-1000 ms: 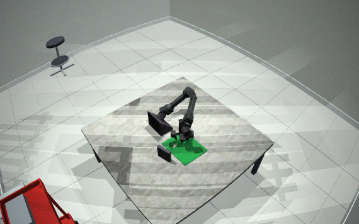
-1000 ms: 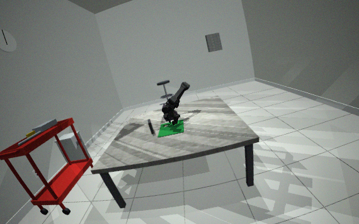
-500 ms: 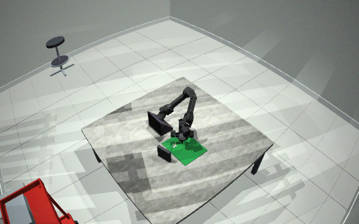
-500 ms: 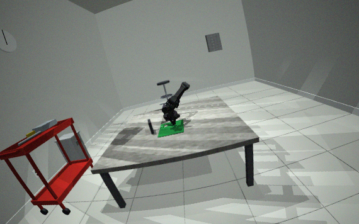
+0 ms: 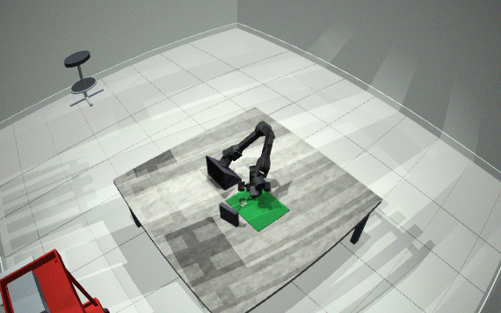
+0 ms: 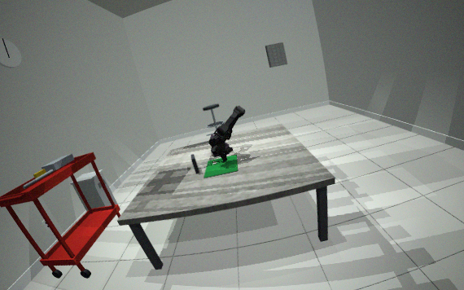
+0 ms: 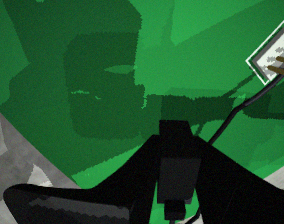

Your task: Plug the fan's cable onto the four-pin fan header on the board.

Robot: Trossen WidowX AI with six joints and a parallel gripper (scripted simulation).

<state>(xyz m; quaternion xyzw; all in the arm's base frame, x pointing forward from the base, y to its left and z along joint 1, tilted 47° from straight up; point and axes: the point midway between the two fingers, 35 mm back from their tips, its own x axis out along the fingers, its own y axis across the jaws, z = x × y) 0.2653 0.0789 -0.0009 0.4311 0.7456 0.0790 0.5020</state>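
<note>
Now: the white four-pin header 8 cm to the right of my gripper tip, 2 cm below it and 1 cm ahead of it. Round my gripper tip: green board (6 cm ahead, 3 cm below, 2 cm to the right); black fan (20 cm to the right, 7 cm ahead, 4 cm above); dark plug (1 cm behind, 1 cm above).
</note>
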